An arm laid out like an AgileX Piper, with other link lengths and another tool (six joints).
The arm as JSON. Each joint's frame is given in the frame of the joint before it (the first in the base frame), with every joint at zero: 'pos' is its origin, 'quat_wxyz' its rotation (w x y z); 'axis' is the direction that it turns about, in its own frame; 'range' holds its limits. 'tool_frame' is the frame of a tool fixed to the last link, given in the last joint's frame.
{
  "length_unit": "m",
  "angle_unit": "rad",
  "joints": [
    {
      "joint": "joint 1",
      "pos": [
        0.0,
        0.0,
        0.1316
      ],
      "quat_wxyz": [
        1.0,
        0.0,
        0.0,
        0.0
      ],
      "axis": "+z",
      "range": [
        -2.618,
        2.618
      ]
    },
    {
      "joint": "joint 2",
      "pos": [
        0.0,
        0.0,
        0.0
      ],
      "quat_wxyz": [
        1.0,
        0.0,
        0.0,
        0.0
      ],
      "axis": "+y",
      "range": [
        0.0,
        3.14
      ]
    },
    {
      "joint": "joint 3",
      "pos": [
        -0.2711,
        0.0,
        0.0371
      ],
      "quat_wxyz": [
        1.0,
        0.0,
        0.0,
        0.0
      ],
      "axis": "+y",
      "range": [
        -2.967,
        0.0
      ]
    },
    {
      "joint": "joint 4",
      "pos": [
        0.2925,
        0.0,
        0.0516
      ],
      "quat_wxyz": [
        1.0,
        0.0,
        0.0,
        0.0
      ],
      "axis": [
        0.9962,
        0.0,
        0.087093
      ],
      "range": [
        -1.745,
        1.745
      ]
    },
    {
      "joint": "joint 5",
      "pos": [
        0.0,
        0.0,
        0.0
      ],
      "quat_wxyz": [
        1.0,
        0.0,
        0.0,
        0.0
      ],
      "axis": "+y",
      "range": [
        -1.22,
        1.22
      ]
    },
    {
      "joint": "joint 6",
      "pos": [
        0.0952,
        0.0,
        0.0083
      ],
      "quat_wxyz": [
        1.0,
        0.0,
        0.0,
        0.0
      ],
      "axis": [
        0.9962,
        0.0,
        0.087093
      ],
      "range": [
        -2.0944,
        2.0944
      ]
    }
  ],
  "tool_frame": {
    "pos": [
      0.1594,
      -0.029,
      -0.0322
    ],
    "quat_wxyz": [
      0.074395,
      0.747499,
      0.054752,
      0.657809
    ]
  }
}
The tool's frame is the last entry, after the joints.
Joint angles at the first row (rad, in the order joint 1, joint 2, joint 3, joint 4, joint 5, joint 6):
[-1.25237, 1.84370, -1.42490, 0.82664, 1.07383, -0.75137]
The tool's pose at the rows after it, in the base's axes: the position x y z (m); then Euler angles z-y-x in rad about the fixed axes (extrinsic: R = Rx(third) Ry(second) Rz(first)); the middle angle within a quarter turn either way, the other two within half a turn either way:
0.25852 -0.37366 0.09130 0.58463 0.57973 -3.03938
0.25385 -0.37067 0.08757 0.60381 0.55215 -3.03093
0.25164 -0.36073 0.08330 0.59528 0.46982 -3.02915
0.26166 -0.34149 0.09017 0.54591 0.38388 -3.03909
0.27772 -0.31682 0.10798 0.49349 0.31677 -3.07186
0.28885 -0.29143 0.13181 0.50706 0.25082 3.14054
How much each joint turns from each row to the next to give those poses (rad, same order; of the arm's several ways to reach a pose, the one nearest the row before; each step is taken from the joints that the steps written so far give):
[0.00000, 0.00000, 0.00002, -0.01679, -0.00209, 0.00193]
[0.00457, 0.00002, -0.00003, -0.03435, 0.00195, 0.04093]
[0.04625, -0.01352, -0.00001, -0.09913, -0.00601, 0.07421]
[0.09080, -0.03861, 0.00001, -0.11234, 0.00002, 0.08489]
[0.11404, -0.06049, 0.00002, -0.11197, 0.00387, 0.10285]
[0.13078, -0.07513, -0.00002, -0.15795, -0.00020, 0.19073]

